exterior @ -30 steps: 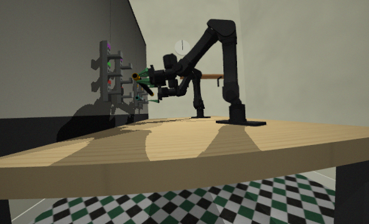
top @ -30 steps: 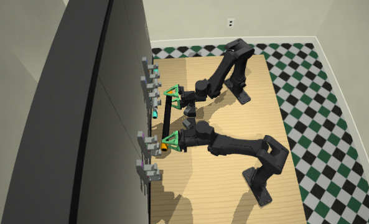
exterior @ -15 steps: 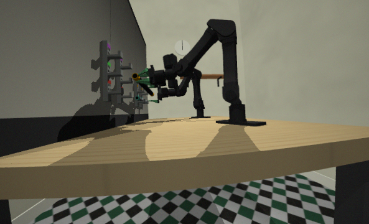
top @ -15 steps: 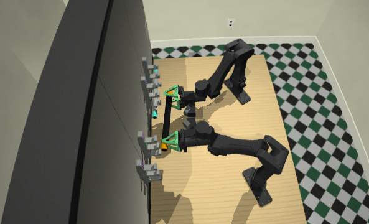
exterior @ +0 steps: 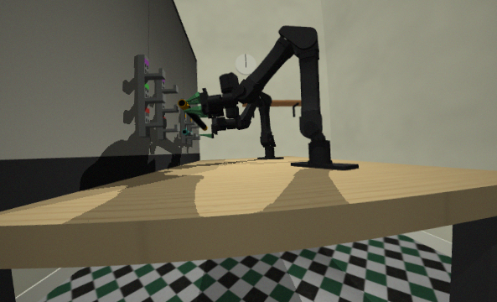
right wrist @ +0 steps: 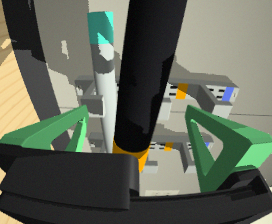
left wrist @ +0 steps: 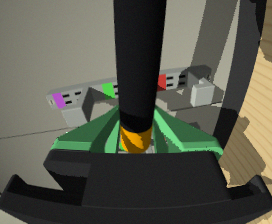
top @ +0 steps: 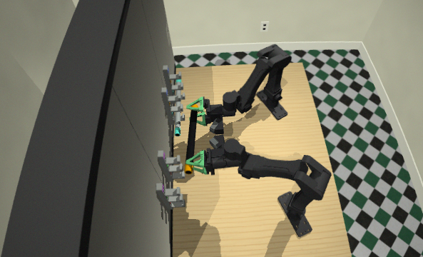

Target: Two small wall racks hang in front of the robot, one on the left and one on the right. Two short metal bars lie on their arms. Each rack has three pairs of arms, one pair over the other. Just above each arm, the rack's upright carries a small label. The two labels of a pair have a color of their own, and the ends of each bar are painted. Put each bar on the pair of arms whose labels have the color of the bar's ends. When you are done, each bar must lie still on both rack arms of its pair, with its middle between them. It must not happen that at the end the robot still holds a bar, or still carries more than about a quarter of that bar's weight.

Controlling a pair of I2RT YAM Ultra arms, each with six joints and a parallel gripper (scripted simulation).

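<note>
My left hand is 130 mm to the left of the black bar, 20 mm above it and 10 mm past it. Round my left hand: pale bar (330 mm to the right, 70 mm below, 50 mm ahead).
The pale bar lies 6 cm ahead of my right hand, 8 cm to the right of it and 4 cm below it. The rest, counted from my right hand: black bar 1 cm behind, 13 cm to the left, 1 cm above.
</note>
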